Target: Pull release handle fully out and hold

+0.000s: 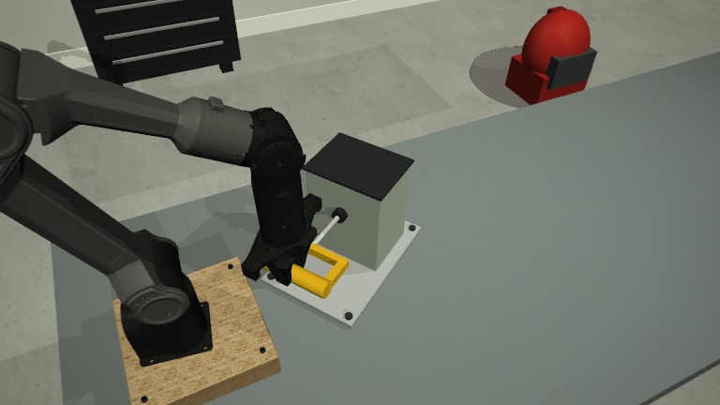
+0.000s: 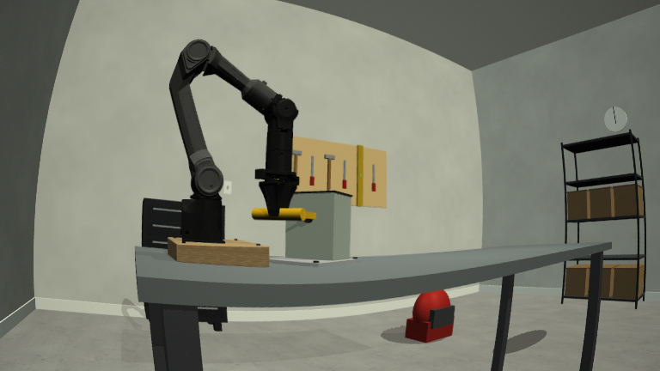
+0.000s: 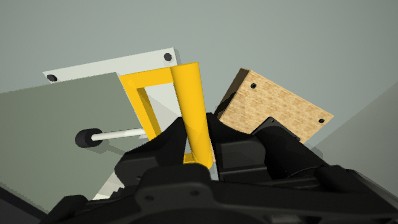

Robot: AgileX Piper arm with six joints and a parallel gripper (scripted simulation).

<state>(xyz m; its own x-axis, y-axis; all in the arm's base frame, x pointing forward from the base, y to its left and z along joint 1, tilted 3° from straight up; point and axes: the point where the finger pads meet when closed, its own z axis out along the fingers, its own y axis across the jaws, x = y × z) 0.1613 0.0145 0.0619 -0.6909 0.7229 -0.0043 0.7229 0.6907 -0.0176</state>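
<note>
Right now my hand is 4 cm short of the yellow release handle and 4 cm to the right of it.
</note>
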